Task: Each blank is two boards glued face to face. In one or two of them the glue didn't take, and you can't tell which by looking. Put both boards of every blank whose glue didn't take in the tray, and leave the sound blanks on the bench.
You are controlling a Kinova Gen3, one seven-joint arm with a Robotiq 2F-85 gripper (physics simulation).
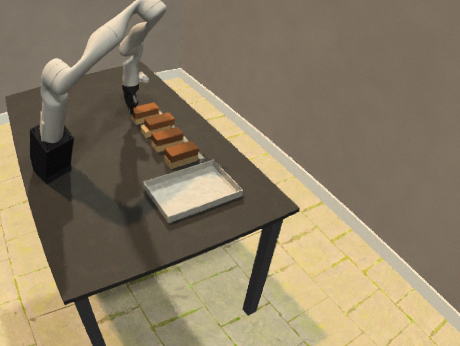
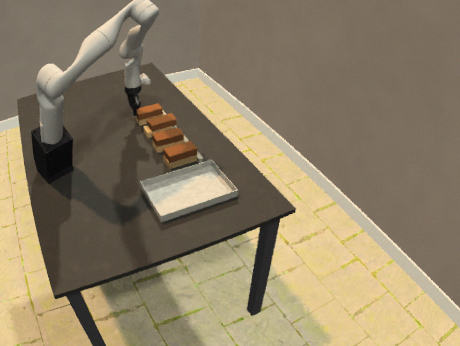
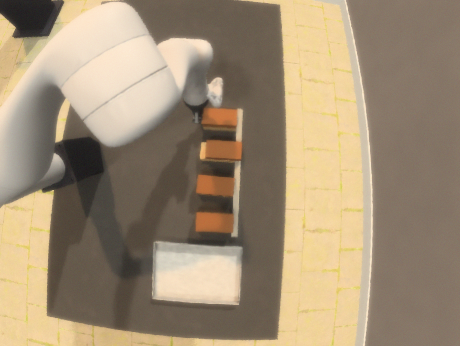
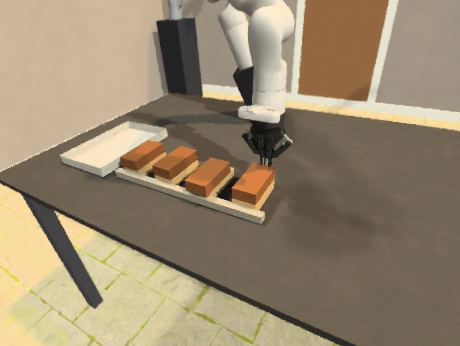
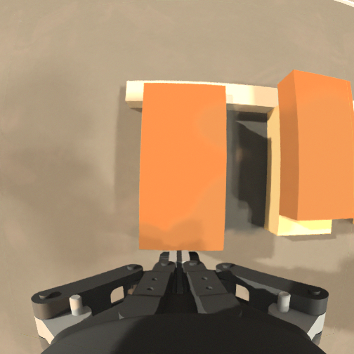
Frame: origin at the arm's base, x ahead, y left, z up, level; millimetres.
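Seen in the pictures: gripper, fingertip midpoint: [image 1: 130, 114] [image 2: 134, 115] [image 3: 199, 116] [image 4: 265, 168]; arm's base, link origin: [image 1: 51, 133] [image 2: 51, 134] [image 3: 51, 167] [image 4: 250, 64].
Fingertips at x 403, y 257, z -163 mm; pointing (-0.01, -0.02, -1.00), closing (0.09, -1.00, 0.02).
Note:
Offsets run from my fingertips to a thing's top centre. Level surfaces: height alone.
Several blanks, each an orange-brown board on a pale one, stand in a row. My gripper [image 1: 132, 109] [image 3: 197, 120] [image 4: 266, 161] [image 5: 178, 257] is shut and empty, its tips close to the near end of the end blank {71 mm ahead, 3 mm left, 15 mm up} [image 1: 146, 111] [image 3: 219, 117] [image 4: 254, 182] [image 5: 183, 167] farthest from the tray; contact is unclear. That blank's boards look aligned. The second blank {98 mm ahead, 113 mm right, 15 mm up} [image 3: 224, 150] [image 4: 208, 176] [image 5: 325, 160] has its top board offset towards the strip, baring the lower board's near end. The third blank {85 mm ahead, 236 mm right, 15 mm up} [image 3: 215, 185] [image 4: 175, 163] and fourth blank {95 mm ahead, 356 mm right, 15 mm up} [image 3: 214, 222] [image 4: 143, 154] look aligned. The white tray {52 mm ahead, 542 mm right, 15 mm down} [image 1: 192, 191] [image 3: 196, 277] is empty.
A pale strip [image 3: 236, 200] [image 4: 190, 196] [image 5: 252, 96] lies along the blanks' far ends on the dark table {45 mm down} [image 1: 100, 255] [image 4: 350, 225]. The tray is beside the fourth blank. The arm's black base block [image 1: 51, 155] stands at the table's opposite side.

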